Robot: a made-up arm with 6 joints.
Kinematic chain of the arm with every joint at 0, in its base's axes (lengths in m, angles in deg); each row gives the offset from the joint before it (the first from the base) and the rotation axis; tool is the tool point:
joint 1: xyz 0 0 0.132 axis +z
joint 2: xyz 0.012 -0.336 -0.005 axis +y
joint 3: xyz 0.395 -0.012 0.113 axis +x
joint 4: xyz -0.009 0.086 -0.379 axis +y
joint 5: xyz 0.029 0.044 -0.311 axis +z
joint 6: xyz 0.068 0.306 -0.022 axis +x
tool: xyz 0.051 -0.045 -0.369
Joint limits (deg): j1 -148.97..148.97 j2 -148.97..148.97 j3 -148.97..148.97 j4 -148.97..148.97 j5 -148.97..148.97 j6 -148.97..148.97
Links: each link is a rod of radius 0.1 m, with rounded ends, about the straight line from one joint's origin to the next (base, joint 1, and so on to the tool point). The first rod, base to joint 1, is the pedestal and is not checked.
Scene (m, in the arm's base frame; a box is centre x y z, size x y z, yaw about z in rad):
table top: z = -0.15
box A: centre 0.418 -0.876 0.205 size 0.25 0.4 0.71 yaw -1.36
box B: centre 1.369 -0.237 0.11 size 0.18 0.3 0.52 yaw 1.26
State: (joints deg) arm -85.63 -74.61 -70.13 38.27 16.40 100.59
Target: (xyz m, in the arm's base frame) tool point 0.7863 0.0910 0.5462
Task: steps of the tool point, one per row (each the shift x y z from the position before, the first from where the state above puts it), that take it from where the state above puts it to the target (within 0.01 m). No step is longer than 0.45 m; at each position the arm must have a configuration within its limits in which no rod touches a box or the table.
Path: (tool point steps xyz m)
1: 0.3168 -0.0596 0.2851
2: 0.2809 0.1369 0.2849
3: 0.1803 0.2981 0.2209
4: 0.2843 0.1047 -0.0951
5: 0.2045 0.2285 -0.1023
6: 0.0795 0.3037 -0.0990

